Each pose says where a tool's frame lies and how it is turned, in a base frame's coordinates. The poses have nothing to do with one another.
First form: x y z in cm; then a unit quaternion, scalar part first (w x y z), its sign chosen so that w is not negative.
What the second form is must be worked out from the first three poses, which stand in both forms.
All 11 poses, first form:
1: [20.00, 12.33, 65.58, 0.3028, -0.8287, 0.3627, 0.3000]
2: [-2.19, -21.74, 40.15, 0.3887, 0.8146, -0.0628, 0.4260]
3: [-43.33, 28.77, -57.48, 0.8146, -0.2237, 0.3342, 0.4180]
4: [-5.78, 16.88, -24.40, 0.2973, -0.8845, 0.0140, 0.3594]
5: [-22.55, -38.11, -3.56, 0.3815, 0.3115, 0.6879, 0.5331]
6: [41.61, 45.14, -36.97, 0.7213, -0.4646, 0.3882, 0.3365]
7: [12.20, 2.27, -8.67, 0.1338, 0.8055, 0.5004, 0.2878]
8: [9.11, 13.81, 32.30, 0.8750, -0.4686, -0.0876, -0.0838]
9: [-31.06, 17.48, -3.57, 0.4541, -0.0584, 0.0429, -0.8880]
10: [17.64, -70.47, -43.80, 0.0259, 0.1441, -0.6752, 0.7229]
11: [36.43, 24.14, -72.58, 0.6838, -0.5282, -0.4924, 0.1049]
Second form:
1: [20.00, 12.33, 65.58, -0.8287, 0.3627, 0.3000, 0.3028]
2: [-2.19, -21.74, 40.15, 0.8146, -0.0628, 0.4260, 0.3887]
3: [-43.33, 28.77, -57.48, -0.2237, 0.3342, 0.4180, 0.8146]
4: [-5.78, 16.88, -24.40, -0.8845, 0.0140, 0.3594, 0.2973]
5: [-22.55, -38.11, -3.56, 0.3115, 0.6879, 0.5331, 0.3815]
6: [41.61, 45.14, -36.97, -0.4646, 0.3882, 0.3365, 0.7213]
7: [12.20, 2.27, -8.67, 0.8055, 0.5004, 0.2878, 0.1338]
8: [9.11, 13.81, 32.30, -0.4686, -0.0876, -0.0838, 0.8750]
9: [-31.06, 17.48, -3.57, -0.0584, 0.0429, -0.8880, 0.4541]
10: [17.64, -70.47, -43.80, 0.1441, -0.6752, 0.7229, 0.0259]
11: [36.43, 24.14, -72.58, -0.5282, -0.4924, 0.1049, 0.6838]
